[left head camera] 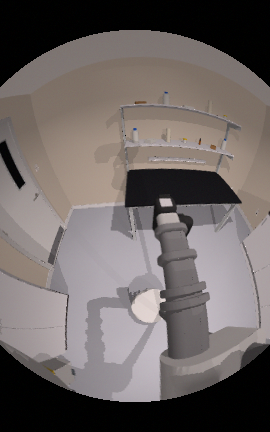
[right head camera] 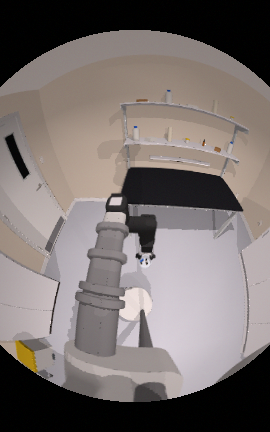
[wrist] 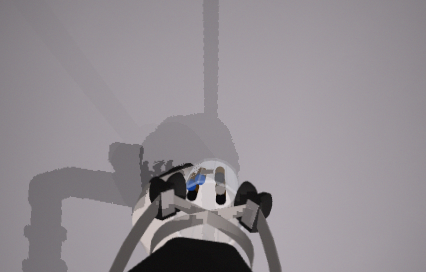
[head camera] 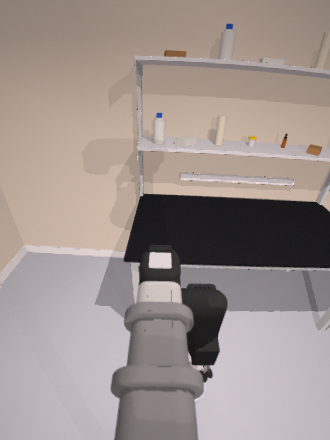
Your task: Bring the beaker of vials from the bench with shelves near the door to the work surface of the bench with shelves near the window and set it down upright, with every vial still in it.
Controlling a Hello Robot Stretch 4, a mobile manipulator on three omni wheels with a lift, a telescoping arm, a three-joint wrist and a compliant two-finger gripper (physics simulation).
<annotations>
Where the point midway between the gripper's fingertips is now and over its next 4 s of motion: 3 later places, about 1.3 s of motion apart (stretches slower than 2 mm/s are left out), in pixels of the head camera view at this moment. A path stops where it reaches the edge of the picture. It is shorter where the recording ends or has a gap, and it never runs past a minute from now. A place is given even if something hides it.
My gripper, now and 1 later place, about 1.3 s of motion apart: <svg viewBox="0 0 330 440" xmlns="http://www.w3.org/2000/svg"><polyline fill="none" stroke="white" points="190,376 39,430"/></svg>
</annotations>
